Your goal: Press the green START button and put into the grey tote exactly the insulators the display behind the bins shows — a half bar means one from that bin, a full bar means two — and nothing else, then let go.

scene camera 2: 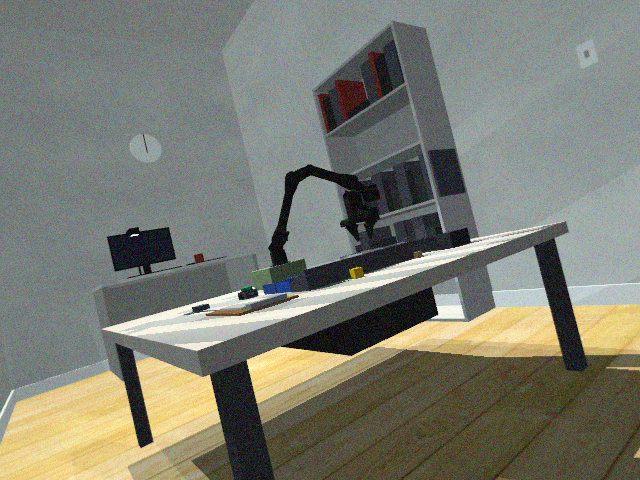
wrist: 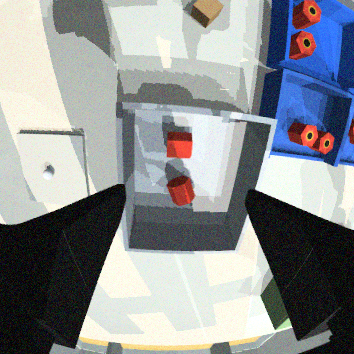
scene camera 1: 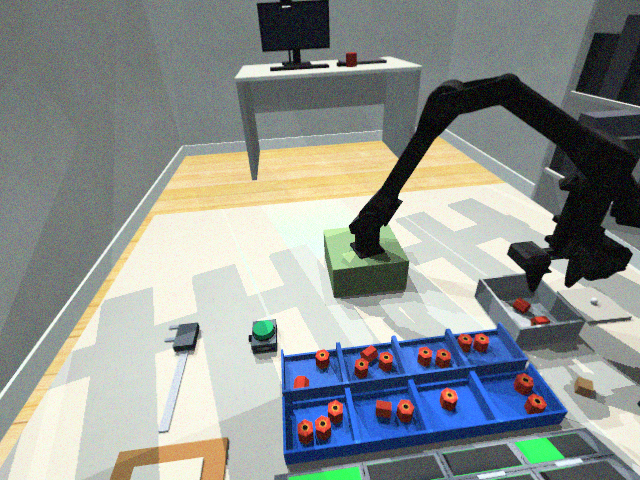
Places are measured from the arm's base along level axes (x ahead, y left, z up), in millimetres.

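Pixels of known places: gripper, fingertip midpoint: (scene camera 2: 364,240) (wrist: 187,194) (scene camera 1: 549,288); arm's base, link origin: (scene camera 2: 280,264) (scene camera 1: 367,248).
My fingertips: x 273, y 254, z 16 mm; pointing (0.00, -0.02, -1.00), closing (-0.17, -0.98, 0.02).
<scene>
For each thing: its top centre in the pictures, then the offset to it from my fingertips.
- grey tote, top centre: (wrist: 191,195) (scene camera 1: 528,297) (scene camera 2: 361,252) dz -46, dx -28, dy -5 mm
- green START button, top centre: (scene camera 1: 262,326) (scene camera 2: 246,286) dz -59, dx -156, dy -532 mm
- tan block, top centre: (wrist: 208,4) (scene camera 1: 585,383) dz -80, dx +142, dy -43 mm
- pale plate with a knob, top centre: (wrist: 50,171) (scene camera 1: 593,302) dz -92, dx -1, dy +161 mm
- caliper, top centre: (scene camera 1: 169,364) (scene camera 2: 203,306) dz -80, dx -145, dy -714 mm
- yellow block, top centre: (scene camera 2: 355,268) dz -72, dx +283, dy -463 mm
My gripper (scene camera 1: 552,285) (scene camera 2: 363,236) (wrist: 187,194) is open and empty, above the grey tote (scene camera 1: 550,336) (wrist: 252,165). Two red insulators, one (scene camera 1: 521,305) (wrist: 180,191) and another (scene camera 1: 540,320) (wrist: 180,145), lie apart on their sides on the tote's floor. The blue bins (scene camera 1: 387,445) (scene camera 2: 276,287) form two rows and hold several more red insulators. The green START button (scene camera 1: 263,329) (scene camera 2: 247,289) stands left of them. The display (scene camera 1: 540,450) (scene camera 2: 330,271) shows green bars in scene camera 1; its lower part is cut off, so the full reading is hidden.
A tan block (scene camera 1: 584,386) (scene camera 2: 418,254) (wrist: 206,11) lies near the bins' end. A pale plate with a knob (scene camera 1: 610,311) (wrist: 55,150) lies beside the tote. The arm stands on a green block (scene camera 1: 369,281). A caliper (scene camera 1: 186,336) lies left of the button; a yellow block (scene camera 2: 356,272) sits by the display.
</scene>
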